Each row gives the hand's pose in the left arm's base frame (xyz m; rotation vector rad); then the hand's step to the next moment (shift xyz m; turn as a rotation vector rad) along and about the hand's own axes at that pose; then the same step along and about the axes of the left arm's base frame.
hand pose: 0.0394 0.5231 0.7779 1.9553 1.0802 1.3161
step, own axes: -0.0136 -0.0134 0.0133 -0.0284 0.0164 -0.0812
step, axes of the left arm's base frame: 0.0053 -0.0044 -0.0222 -0.0758 -0.0326 0.0294
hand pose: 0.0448 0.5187 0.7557 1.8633 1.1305 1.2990
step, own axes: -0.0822 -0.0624 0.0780 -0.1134 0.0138 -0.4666
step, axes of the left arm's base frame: 0.0410 -0.0443 -0.1144 -0.4519 -0.1063 0.1235
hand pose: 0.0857 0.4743 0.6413 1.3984 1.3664 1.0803
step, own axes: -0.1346 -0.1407 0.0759 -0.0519 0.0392 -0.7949
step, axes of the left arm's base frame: 0.0379 -0.1342 -0.1556 -0.7636 -0.0400 0.2266
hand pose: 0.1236 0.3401 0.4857 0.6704 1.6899 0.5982
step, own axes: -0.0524 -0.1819 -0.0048 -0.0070 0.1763 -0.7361
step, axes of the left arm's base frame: -0.0173 -0.1656 -0.0902 -0.6976 0.0907 0.2795
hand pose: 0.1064 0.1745 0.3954 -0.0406 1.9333 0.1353
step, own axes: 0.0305 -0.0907 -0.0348 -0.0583 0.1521 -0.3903
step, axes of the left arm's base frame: -0.0348 -0.0929 -0.0230 -0.3558 0.1043 0.2035
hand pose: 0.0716 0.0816 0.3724 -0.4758 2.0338 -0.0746
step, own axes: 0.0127 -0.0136 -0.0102 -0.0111 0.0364 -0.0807
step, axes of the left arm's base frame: -0.0100 -0.0186 -0.0021 -0.0754 0.0258 0.0400
